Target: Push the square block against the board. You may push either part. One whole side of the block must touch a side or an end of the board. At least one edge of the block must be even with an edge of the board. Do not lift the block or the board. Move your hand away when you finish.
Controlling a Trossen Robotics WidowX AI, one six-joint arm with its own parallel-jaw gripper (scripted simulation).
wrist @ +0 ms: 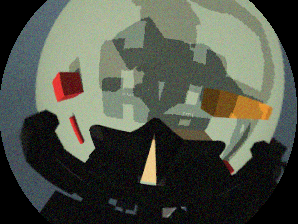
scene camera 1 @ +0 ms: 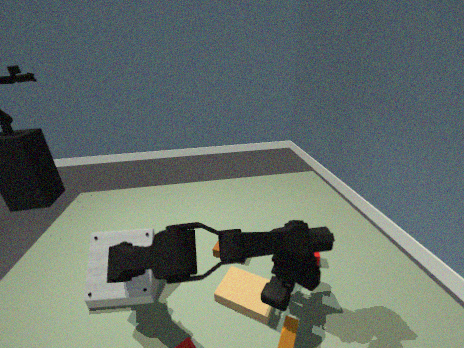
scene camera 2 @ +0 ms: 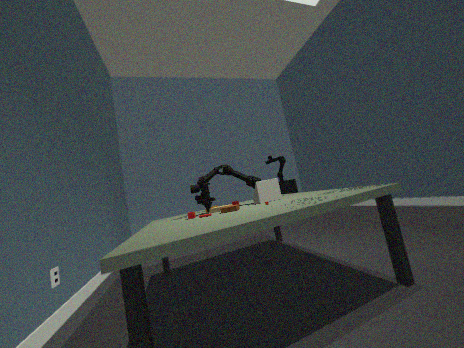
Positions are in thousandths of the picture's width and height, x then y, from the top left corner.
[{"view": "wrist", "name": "my gripper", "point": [522, 542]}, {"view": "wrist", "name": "tan block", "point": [505, 761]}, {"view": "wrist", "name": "orange board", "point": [730, 462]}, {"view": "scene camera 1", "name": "my gripper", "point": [609, 849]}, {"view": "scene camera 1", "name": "tan block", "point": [516, 835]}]
